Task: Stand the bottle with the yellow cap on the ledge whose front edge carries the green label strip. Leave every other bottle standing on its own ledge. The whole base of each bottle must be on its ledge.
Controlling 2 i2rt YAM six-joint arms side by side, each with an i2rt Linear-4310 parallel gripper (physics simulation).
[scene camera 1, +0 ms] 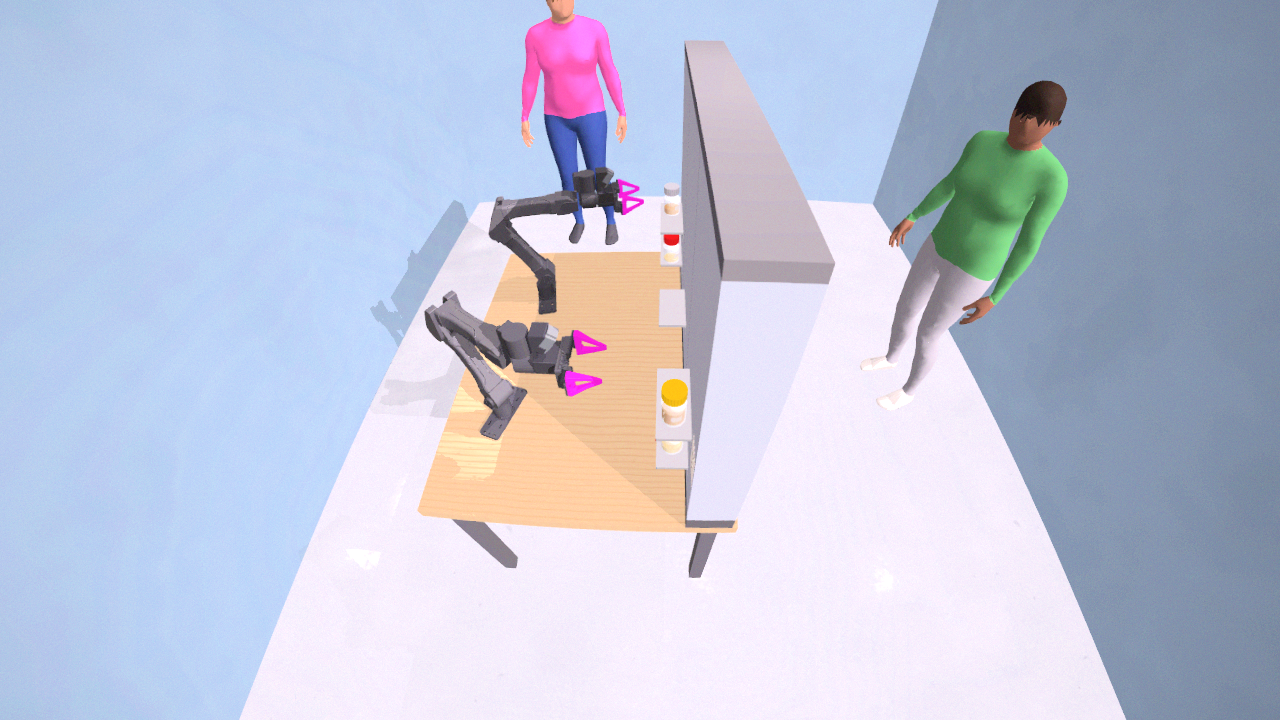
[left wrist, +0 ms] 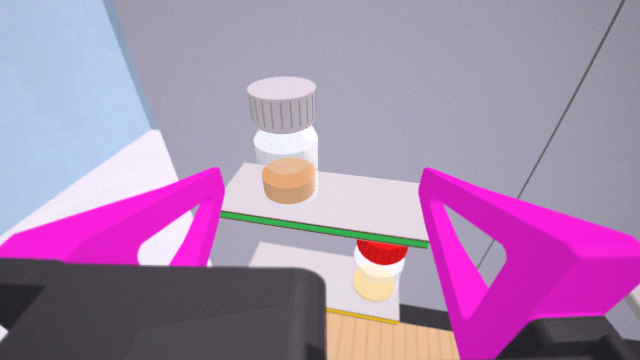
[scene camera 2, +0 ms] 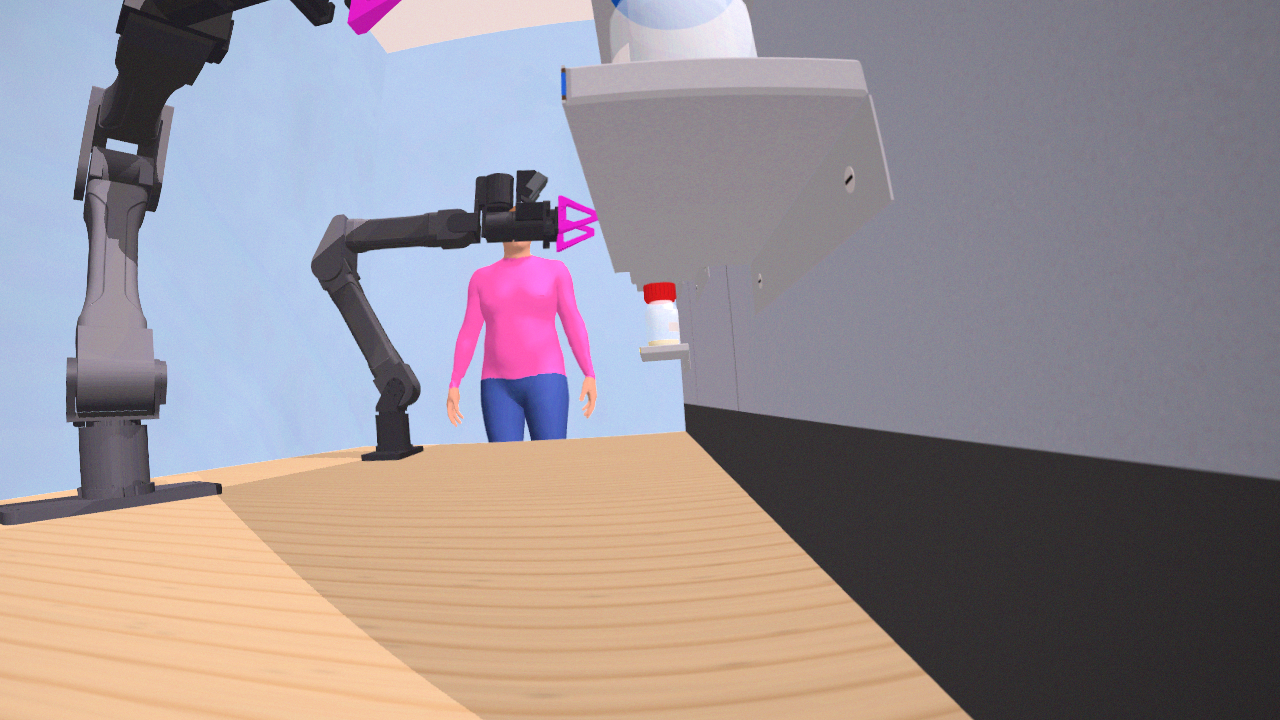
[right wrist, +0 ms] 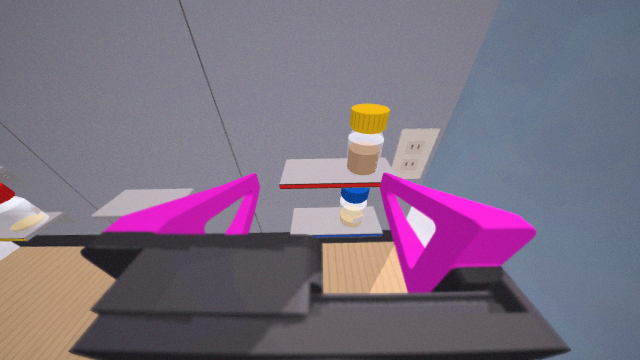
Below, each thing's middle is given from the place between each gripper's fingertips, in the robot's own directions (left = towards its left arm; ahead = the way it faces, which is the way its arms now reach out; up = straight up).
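Labels:
The red-strip ledge [scene camera 1: 683,433] is 10 cm below my right hand, 16 cm ahead of it and 2 cm to the right of it, while the blue-strip ledge [scene camera 2: 693,162] is 24 cm below that same hand, 2 cm to the right of it and 16 cm ahead of it. The blue-capped bottle [right wrist: 353,202] is 18 cm below my right hand, 6 cm to the right of it and 16 cm ahead of it. As for the yellow-capped bottle [scene camera 1: 674,392], my right gripper is 4 cm above it, 6 cm to the left of it and 16 cm short of it.
Counting from my left hand, I find the red-strip ledge 10 cm below, 16 cm ahead and 77 cm to the right. The bare ledge [scene camera 1: 672,313] is 13 cm ahead of my left hand, 18 cm below it and 37 cm to the right of it, and the red-capped bottle [scene camera 2: 661,316] is 4 cm to the right of this hand, 11 cm ahead of it and 19 cm below it. Then there is the grey-capped bottle [left wrist: 283,109]: my left hand is 5 cm above it, 6 cm to the right of it and 10 cm short of it.

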